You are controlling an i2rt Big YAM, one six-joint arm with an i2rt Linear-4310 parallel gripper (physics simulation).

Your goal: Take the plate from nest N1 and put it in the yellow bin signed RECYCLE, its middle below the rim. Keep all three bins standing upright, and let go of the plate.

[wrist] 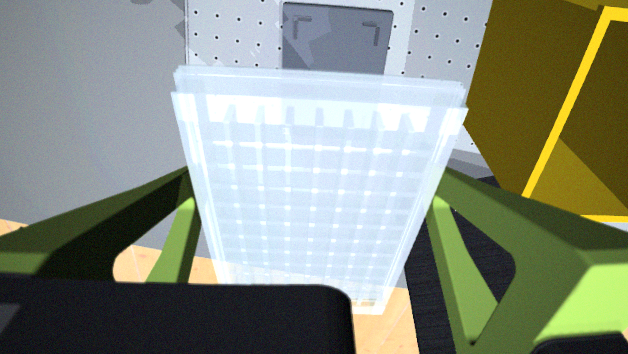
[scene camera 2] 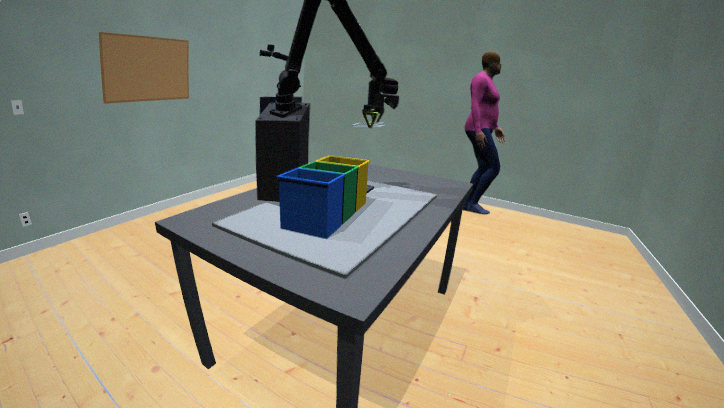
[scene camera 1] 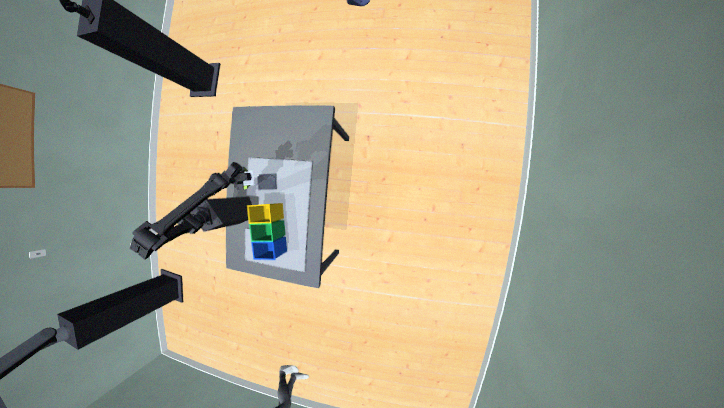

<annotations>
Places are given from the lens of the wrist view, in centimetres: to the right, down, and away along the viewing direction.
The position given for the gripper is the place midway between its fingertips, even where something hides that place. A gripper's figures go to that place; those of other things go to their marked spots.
gripper [wrist: 313, 175]: 0, 0, 13
yellow bin [wrist: 540, 105]: 19, -6, 26
clear gridded plate [wrist: 301, 176]: 0, 0, 12
dark grey nest [wrist: 330, 42]: 2, -15, 38
The marked spots on the dark grey nest and the yellow bin are 22 cm apart.
</annotations>
